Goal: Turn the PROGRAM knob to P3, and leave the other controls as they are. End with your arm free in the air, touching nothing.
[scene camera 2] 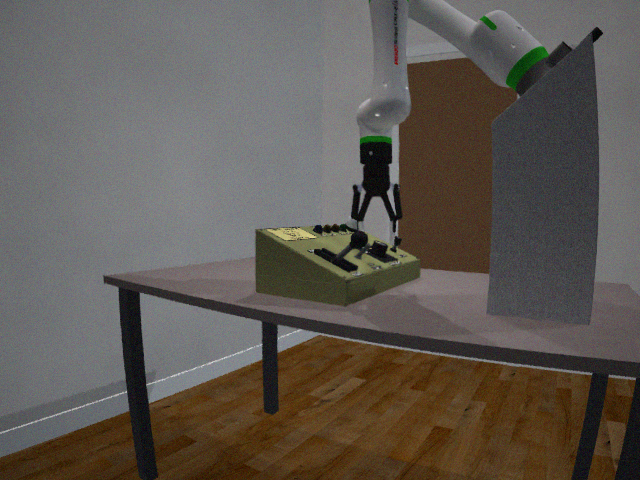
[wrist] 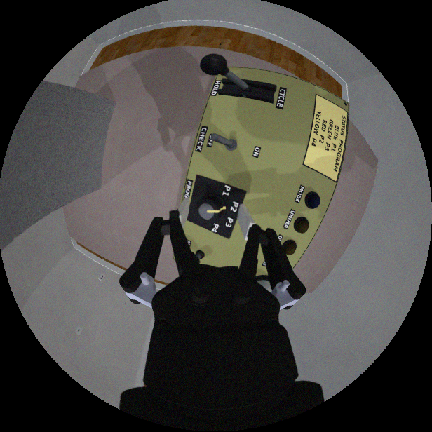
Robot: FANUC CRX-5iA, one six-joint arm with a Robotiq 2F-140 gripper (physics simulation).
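Seen in the pictures: gripper, fingertip midpoint: (scene camera 2: 376,244); arm's base, link origin: (scene camera 2: 550,92).
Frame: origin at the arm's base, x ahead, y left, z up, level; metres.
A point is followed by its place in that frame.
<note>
The black PROGRAM knob (scene camera 2: 378,248) @(x 0.479, y 0.042, z -0.397 m) (wrist: 209,210) stands on its dark square plate on the sloping green panel. In the wrist view its yellow pointer line is toward the P2 label (wrist: 234,206); the P3 label (wrist: 228,222) is beside it. My gripper (scene camera 2: 376,235) @(x 0.494, y 0.032, z -0.387 m) (wrist: 213,207) points down over the panel, open, with its fingertips apart on either side of the knob in the wrist view. Nothing is held. Whether a fingertip touches the knob or panel cannot be told.
The ball-ended lever (scene camera 2: 358,239) @(x 0.373, y 0.262, z -0.357 m) (wrist: 214,64) is at HOLD. The CHECK toggle (wrist: 223,142) leans to OFF. A small switch (scene camera 2: 397,242) @(x 0.501, y -0.087, z -0.387 m) (wrist: 199,255) stands near the knob. Lamps, including a blue one (wrist: 312,200), line the panel's upper part. A tall grey block (scene camera 2: 542,206) @(x -0.013, y 0.147, z -0.273 m) stands on the table (scene camera 2: 206,281) @(x 0.840, y 0.380, z -0.503 m).
</note>
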